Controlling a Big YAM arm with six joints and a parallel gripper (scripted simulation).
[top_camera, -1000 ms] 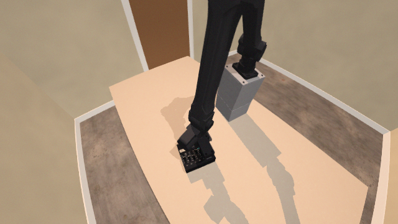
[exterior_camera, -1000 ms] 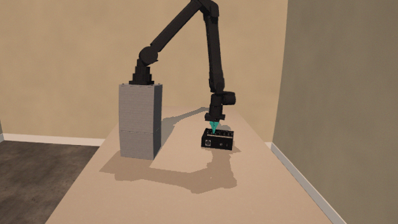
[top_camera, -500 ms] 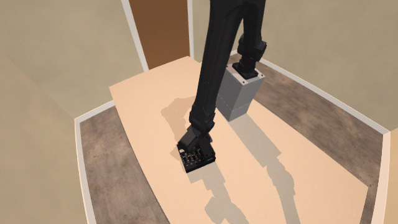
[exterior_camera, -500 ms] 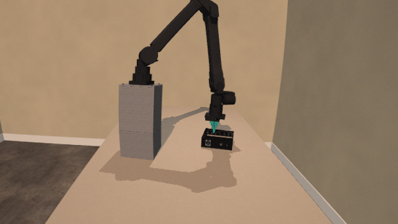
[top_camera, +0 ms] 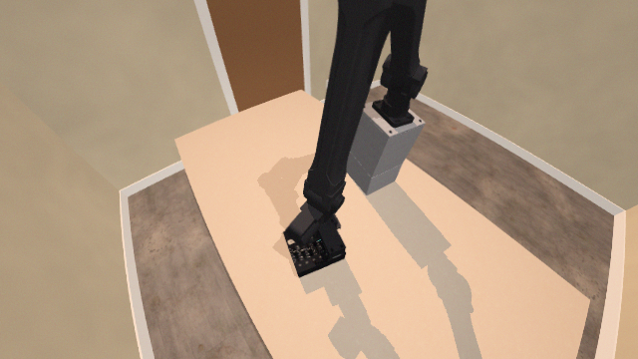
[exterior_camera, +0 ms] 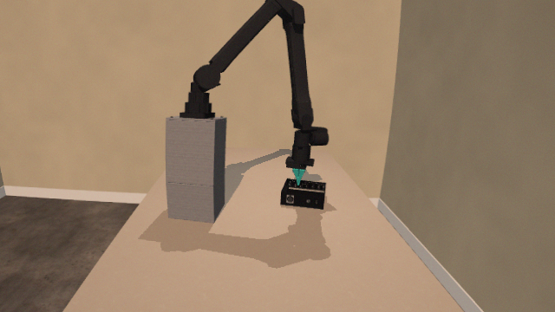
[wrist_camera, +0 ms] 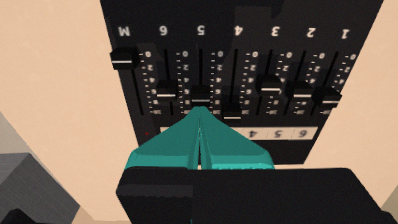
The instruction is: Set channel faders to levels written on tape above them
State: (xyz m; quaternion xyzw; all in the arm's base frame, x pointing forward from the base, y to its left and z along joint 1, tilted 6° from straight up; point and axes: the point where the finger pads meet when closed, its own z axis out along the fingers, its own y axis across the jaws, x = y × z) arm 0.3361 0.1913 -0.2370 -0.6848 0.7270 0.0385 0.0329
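The channel 5 fader cap lies 1 cm to the left of my hand and 1 cm below it. Also, from my hand: channel 4 fader cap: 2 cm ahead, 1 cm below; channel 3 fader cap: 5 cm ahead, 2 cm to the left, 1 cm below; channel 6 fader cap: 2 cm to the left, 2 cm behind, 1 cm below.
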